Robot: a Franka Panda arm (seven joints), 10 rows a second.
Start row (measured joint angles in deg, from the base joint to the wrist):
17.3 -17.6 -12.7 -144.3 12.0 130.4 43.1
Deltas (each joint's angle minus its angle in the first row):
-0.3 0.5 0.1 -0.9 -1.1 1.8 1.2
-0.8 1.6 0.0 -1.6 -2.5 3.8 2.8
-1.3 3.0 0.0 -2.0 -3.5 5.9 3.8
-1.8 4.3 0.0 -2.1 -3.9 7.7 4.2
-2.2 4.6 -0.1 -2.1 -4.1 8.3 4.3
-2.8 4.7 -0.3 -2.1 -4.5 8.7 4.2
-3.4 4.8 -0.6 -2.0 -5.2 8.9 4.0
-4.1 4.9 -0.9 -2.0 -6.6 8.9 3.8
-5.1 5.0 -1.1 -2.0 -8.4 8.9 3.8
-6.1 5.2 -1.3 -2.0 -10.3 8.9 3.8
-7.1 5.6 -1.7 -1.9 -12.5 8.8 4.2
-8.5 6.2 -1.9 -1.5 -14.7 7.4 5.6
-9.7 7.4 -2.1 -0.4 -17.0 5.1 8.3
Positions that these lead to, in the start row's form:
17.0 -17.1 -12.6 -145.2 10.9 132.2 44.3
16.5 -16.0 -12.7 -145.9 9.5 134.2 45.9
16.0 -14.6 -12.7 -146.3 8.5 136.3 46.9
15.5 -13.3 -12.7 -146.4 8.1 138.1 47.3
15.1 -13.0 -12.8 -146.4 7.9 138.7 47.4
14.5 -12.9 -13.0 -146.4 7.5 139.1 47.3
13.9 -12.8 -13.3 -146.3 6.8 139.3 47.1
13.2 -12.7 -13.6 -146.3 5.4 139.3 46.9
12.2 -12.6 -13.8 -146.3 3.6 139.3 46.9
11.2 -12.4 -14.0 -146.3 1.7 139.3 46.9
10.2 -12.0 -14.4 -146.2 -0.5 139.2 47.3
8.8 -11.4 -14.6 -145.8 -2.7 137.8 48.7
7.6 -10.2 -14.8 -144.7 -5.0 135.5 51.4

